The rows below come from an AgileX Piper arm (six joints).
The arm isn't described. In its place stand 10 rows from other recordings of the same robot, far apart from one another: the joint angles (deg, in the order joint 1, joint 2, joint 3, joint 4, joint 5, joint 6), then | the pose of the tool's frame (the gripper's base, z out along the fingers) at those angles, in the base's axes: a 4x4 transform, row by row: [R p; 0 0 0 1], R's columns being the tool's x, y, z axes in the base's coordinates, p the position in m.
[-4.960, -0.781, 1.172, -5.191, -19.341, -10.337] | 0.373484 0.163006 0.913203 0.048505; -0.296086 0.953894 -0.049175 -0.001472; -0.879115 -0.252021 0.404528 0.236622; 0 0 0 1
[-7.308, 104.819, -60.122, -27.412, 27.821, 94.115] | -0.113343 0.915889 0.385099 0.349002; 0.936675 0.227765 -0.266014 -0.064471; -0.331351 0.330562 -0.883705 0.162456; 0 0 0 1
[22.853, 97.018, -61.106, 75.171, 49.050, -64.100] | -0.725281 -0.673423 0.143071 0.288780; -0.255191 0.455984 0.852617 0.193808; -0.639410 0.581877 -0.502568 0.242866; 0 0 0 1
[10.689, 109.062, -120.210, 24.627, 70.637, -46.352] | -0.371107 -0.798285 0.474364 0.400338; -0.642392 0.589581 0.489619 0.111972; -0.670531 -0.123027 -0.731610 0.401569; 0 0 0 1
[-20.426, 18.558, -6.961, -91.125, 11.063, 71.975] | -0.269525 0.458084 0.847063 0.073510; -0.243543 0.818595 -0.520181 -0.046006; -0.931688 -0.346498 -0.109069 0.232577; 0 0 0 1
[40.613, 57.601, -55.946, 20.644, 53.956, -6.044] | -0.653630 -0.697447 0.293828 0.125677; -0.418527 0.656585 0.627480 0.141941; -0.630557 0.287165 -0.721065 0.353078; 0 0 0 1
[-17.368, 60.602, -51.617, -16.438, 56.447, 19.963] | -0.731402 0.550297 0.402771 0.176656; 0.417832 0.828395 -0.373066 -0.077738; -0.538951 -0.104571 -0.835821 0.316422; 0 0 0 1
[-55.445, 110.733, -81.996, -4.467, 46.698, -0.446] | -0.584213 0.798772 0.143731 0.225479; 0.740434 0.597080 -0.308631 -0.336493; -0.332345 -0.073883 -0.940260 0.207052; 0 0 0 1
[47.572, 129.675, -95.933, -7.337, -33.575, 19.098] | -0.123105 -0.775947 0.618669 0.353446; 0.197278 0.591834 0.781546 0.396219; -0.972588 0.218262 0.080219 0.221688; 0 0 0 1
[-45.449, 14.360, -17.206, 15.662, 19.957, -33.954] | -0.343712 0.564630 0.750370 0.055238; -0.117411 0.766944 -0.630882 -0.044158; -0.931706 -0.304943 -0.197314 0.268487; 0 0 0 1
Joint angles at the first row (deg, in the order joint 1, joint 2, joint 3, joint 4, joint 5, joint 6):
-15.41, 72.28, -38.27, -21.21, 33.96, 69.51
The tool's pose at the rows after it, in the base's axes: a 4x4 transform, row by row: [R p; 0 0 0 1], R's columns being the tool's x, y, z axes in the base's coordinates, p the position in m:
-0.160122 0.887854 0.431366 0.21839; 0.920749 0.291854 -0.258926 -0.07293; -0.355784 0.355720 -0.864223 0.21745; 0 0 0 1
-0.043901 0.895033 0.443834 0.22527; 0.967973 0.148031 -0.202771 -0.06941; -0.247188 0.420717 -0.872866 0.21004; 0 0 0 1
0.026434 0.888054 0.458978 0.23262; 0.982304 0.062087 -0.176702 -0.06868; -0.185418 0.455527 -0.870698 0.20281; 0 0 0 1
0.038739 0.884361 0.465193 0.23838; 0.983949 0.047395 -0.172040 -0.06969; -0.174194 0.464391 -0.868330 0.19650; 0 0 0 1
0.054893 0.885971 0.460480 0.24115; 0.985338 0.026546 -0.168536 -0.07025; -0.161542 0.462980 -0.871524 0.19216; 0 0 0 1
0.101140 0.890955 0.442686 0.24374; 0.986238 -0.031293 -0.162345 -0.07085; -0.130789 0.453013 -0.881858 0.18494; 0 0 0 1
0.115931 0.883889 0.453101 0.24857; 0.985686 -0.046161 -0.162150 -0.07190; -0.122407 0.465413 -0.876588 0.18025; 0 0 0 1
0.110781 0.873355 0.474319 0.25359; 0.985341 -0.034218 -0.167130 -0.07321; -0.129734 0.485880 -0.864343 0.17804; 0 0 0 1
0.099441 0.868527 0.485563 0.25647; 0.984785 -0.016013 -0.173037 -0.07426; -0.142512 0.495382 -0.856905 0.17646; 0 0 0 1
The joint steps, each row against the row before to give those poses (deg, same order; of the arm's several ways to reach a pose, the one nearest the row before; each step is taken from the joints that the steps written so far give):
0.00, 1.64, 0.00, 5.99, -3.01, 2.15
0.00, 2.02, 0.00, 5.94, -2.20, 4.05
0.00, 2.18, 0.00, 2.93, -2.81, 2.78
0.00, 1.93, -0.06, 0.33, -2.19, 0.71
0.00, 1.20, -0.07, 0.12, -0.78, 1.10
0.00, 1.72, 0.00, 0.06, -0.49, 3.17
0.00, 1.52, -0.13, -0.07, -2.04, 1.09
0.00, 1.10, -0.23, -0.56, -2.29, 0.10
0.00, 0.69, -0.12, -1.06, -1.38, 0.10

